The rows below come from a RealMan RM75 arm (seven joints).
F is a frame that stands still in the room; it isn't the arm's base.
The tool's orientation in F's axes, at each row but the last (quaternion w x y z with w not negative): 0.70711, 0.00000, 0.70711, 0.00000; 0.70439, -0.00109, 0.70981, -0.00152; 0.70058, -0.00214, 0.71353, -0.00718; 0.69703, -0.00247, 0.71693, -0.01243; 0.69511, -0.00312, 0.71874, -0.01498; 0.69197, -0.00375, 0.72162, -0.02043
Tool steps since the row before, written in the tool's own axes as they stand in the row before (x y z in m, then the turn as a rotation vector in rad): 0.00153, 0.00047, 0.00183, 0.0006, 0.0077, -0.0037; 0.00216, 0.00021, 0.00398, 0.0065, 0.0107, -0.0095; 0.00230, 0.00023, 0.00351, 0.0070, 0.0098, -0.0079; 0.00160, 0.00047, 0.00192, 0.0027, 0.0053, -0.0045; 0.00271, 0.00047, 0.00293, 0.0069, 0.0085, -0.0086; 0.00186, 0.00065, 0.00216, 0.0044, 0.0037, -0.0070
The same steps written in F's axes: 0.00183, 0.00047, -0.00153, -0.0037, 0.0077, -0.0006; 0.00396, 0.00020, -0.00219, -0.0095, 0.0107, -0.0065; 0.00347, 0.00017, -0.00237, -0.0080, 0.0098, -0.0070; 0.00188, 0.00041, -0.00166, -0.0045, 0.0053, -0.0027; 0.00284, 0.00035, -0.00282, -0.0087, 0.0085, -0.0068; 0.00209, 0.00053, -0.00197, -0.0071, 0.0037, -0.0042
